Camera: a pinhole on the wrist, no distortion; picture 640 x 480 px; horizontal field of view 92.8 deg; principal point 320.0 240.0 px. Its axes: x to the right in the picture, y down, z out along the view. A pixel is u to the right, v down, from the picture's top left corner.
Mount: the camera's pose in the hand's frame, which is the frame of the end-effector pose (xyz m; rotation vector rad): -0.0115 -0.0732 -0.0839 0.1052 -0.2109 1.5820
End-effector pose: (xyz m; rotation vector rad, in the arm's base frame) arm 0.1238 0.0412 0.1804 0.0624 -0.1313 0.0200
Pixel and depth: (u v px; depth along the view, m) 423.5 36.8 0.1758
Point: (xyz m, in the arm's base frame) 0.2027 -0.0127 0.2963
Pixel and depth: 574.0 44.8 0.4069
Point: 0.2795 0.1994 0.6144
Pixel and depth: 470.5 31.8 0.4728
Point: 0.3361 0.0816 0.6625
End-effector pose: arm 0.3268 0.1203 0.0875 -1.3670 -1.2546 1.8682
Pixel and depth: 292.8 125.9 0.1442
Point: 0.2474 0.1762 0.1774
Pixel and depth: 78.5 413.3 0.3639
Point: 0.1776 0.0473 0.5906
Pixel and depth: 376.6 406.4 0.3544
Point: 0.1596 -0.1284 0.2831
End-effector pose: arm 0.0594 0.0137 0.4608 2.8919 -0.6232 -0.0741
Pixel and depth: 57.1 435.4 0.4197
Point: -0.0251 0.5584 0.1354
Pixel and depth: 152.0 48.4 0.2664
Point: 0.2832 0.1691 0.2529
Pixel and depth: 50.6 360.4 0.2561
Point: 0.0771 0.3566 0.2844
